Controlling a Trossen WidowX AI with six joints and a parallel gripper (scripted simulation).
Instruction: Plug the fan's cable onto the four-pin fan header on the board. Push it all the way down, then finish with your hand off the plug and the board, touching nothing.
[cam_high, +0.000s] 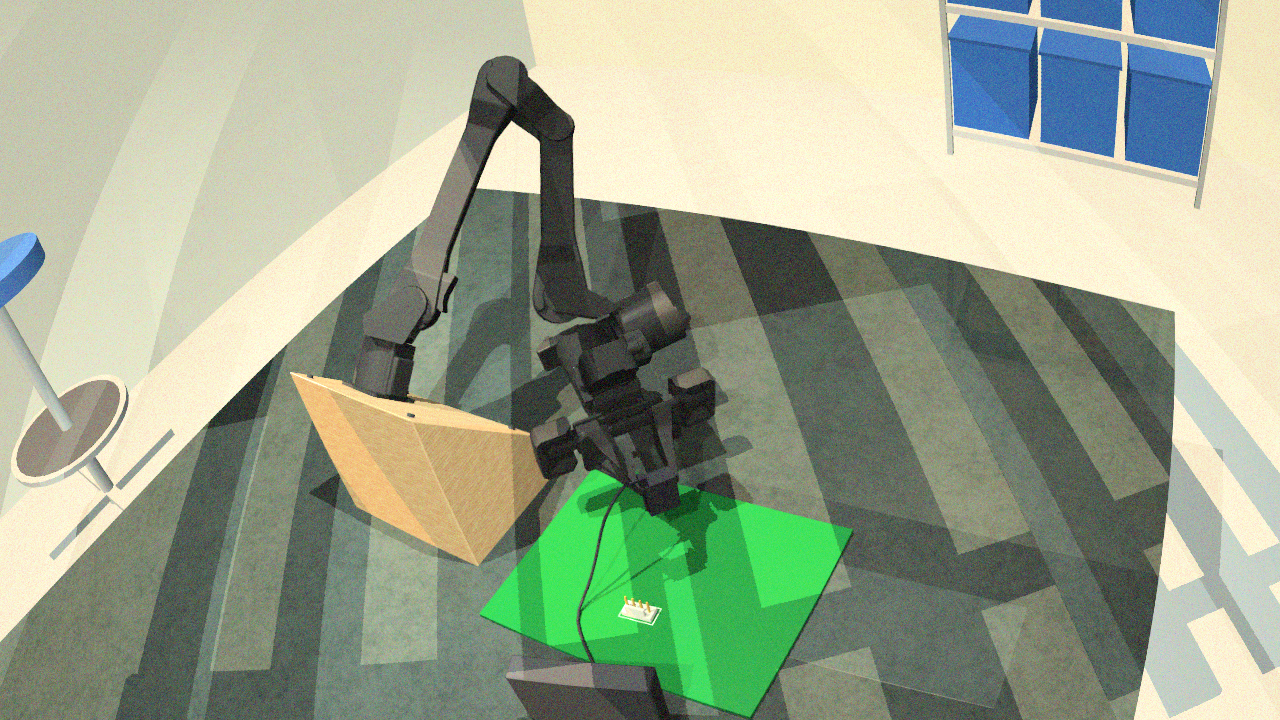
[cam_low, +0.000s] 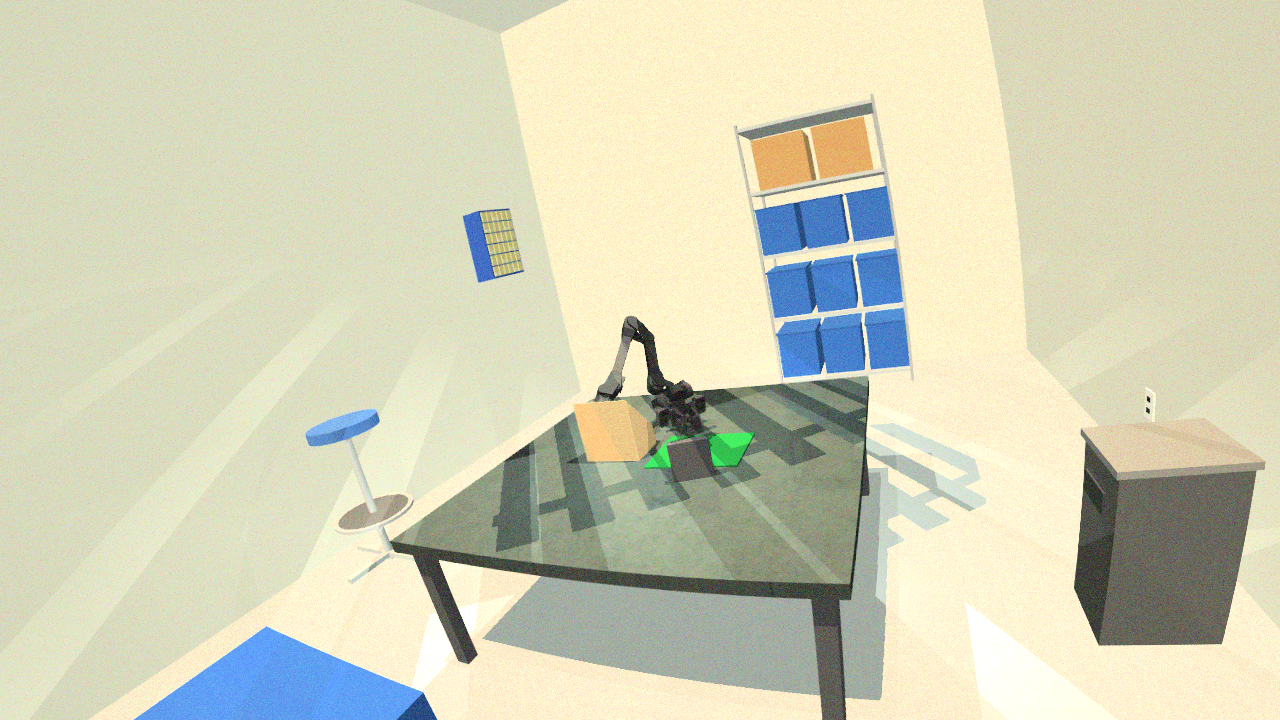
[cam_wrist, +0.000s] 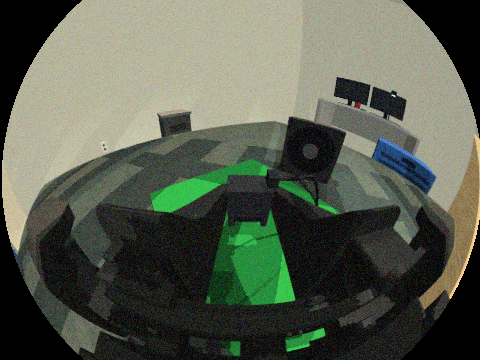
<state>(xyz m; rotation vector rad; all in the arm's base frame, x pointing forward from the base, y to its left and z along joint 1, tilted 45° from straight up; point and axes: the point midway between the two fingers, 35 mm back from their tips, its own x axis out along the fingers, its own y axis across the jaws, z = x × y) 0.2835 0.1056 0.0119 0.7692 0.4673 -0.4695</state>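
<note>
Right now the green board is 110 mm below my gripper tip, 40 mm to the right of it and 20 mm ahead of it. Round my gripper tip: dark fan (220 mm to the right, 70 mm ahead, 30 mm below); fan plug (10 mm below); white four-pin header (90 mm to the right, 90 mm below, 20 mm ahead).
</note>
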